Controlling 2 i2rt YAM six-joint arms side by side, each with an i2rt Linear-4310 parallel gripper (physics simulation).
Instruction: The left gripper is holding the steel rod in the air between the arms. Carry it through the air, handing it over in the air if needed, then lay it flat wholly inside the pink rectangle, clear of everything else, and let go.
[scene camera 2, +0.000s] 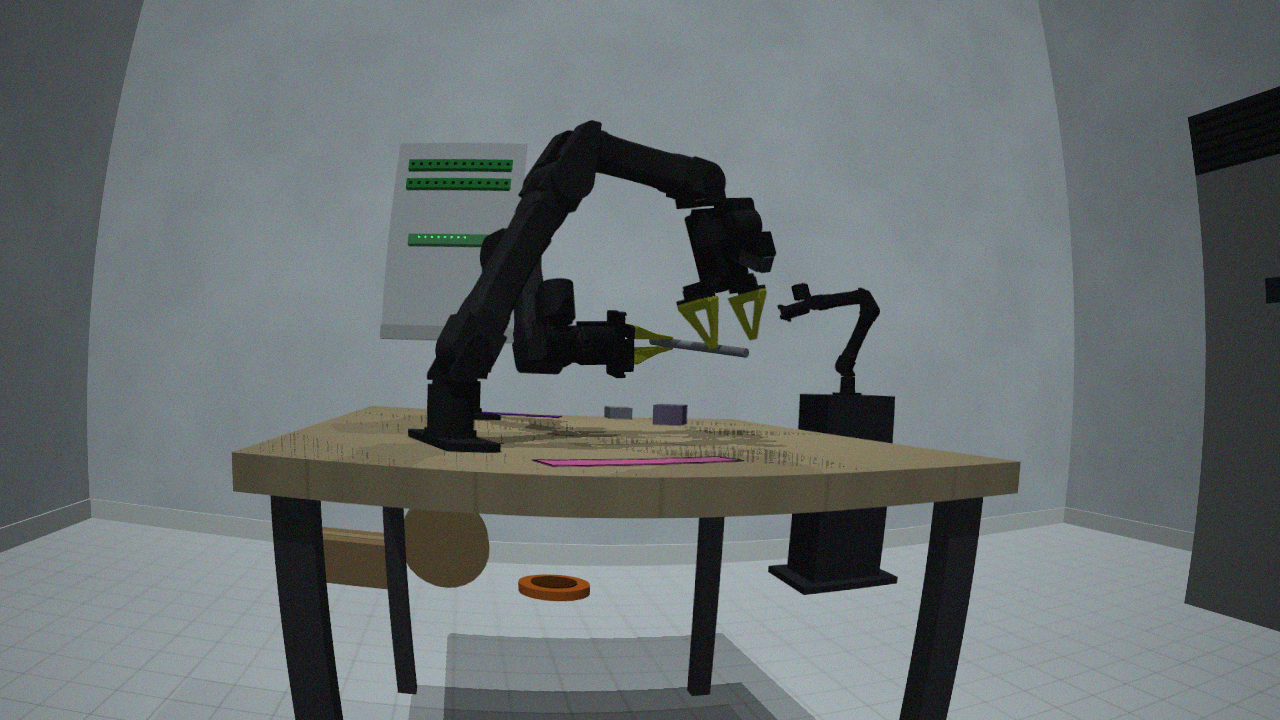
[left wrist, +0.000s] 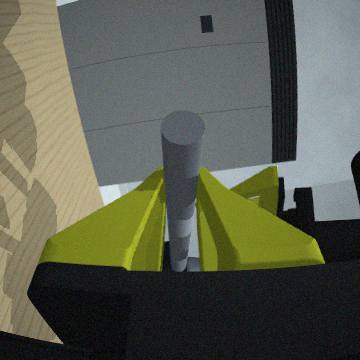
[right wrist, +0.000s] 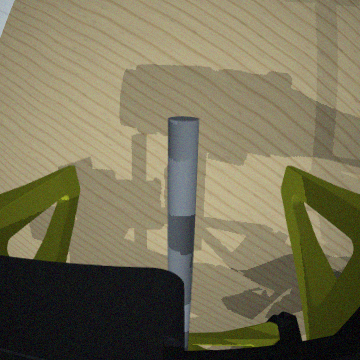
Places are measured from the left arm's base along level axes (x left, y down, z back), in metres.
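Pixels of known places: left gripper, between the fingertips: (scene camera 2: 671, 342) (left wrist: 180, 178); right gripper, between the fingertips: (scene camera 2: 734, 344) (left wrist: 191, 258) (right wrist: 179, 176); right arm's base, origin of its link: (scene camera 2: 450, 443).
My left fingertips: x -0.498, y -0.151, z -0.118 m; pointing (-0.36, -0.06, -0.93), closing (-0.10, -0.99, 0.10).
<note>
For each thing: its middle in the pictures, then the offset to it from my left fingertips. "spot": a spot on its surface instead.
- grey steel rod, middle of its body: (right wrist: 179, 289) (left wrist: 179, 230) (scene camera 2: 697, 346) dx -0.059, dy +0.006, dz -0.001 m
- pink rectangle, a spot on its surface: (scene camera 2: 637, 462) spot: dx -0.322, dy +0.150, dz +0.324 m
- grey block, middle of its body: (scene camera 2: 618, 412) dx +0.508, dy +0.138, dz -0.289 m
- purple block, middle of its body: (scene camera 2: 670, 414) dx +0.293, dy +0.131, dz -0.259 m
- thin purple strip, a spot on its surface: (scene camera 2: 528, 414) spot: dx +0.601, dy +0.149, dz -0.102 m
The grey steel rod (scene camera 2: 732, 350) (left wrist: 182, 150) (right wrist: 182, 187) is in the air above the table, nearly level, its free end pointing away from the left gripper. My left gripper (scene camera 2: 670, 342) (left wrist: 180, 178) is shut on the rod near its other end. My right gripper (scene camera 2: 733, 341) (right wrist: 179, 176) is open and points down from above at the rod. In the right wrist view the rod shows midway between its spread fingers. In scene camera 2 one right fingertip overlaps the rod. The pink rectangle (scene camera 2: 637, 462) lies on the table near its front edge.
A grey block (scene camera 2: 617, 412) and a purple block (scene camera 2: 669, 414) stand toward the back of the wooden table (scene camera 2: 358, 470). A thin purple strip (scene camera 2: 528, 414) lies at the back left. Another small arm (scene camera 2: 863, 331) stands on a black pedestal behind the table.
</note>
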